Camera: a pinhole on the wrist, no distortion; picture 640 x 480 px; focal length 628.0 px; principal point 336.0 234.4 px. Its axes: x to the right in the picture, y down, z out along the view. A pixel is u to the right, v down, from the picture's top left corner.
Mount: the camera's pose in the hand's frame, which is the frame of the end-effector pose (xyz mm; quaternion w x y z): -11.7 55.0 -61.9 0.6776 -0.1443 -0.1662 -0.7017
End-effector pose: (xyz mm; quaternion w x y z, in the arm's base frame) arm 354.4 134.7 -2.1 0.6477 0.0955 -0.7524 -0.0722
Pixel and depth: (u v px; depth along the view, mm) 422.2 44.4 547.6
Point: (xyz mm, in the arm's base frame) -82.7 393.3 -203.6
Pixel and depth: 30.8 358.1 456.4
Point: 65.1 548.4 136.8
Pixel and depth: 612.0 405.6 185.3
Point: 206.4 183.0 20.4
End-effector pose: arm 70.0 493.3 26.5 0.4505 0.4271 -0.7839 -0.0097
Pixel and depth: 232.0 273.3 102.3
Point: -20.5 561.8 53.3
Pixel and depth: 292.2 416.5 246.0
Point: -168.8 509.3 41.9
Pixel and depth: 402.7 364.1 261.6
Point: -165.6 489.1 -4.5
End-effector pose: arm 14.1 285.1 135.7 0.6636 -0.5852 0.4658 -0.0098
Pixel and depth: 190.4 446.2 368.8
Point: 72.9 499.1 -183.7
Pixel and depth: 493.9 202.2 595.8
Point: 225.0 788.8 -29.3
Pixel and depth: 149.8 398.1 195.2
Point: -8.2 394.4 -46.7
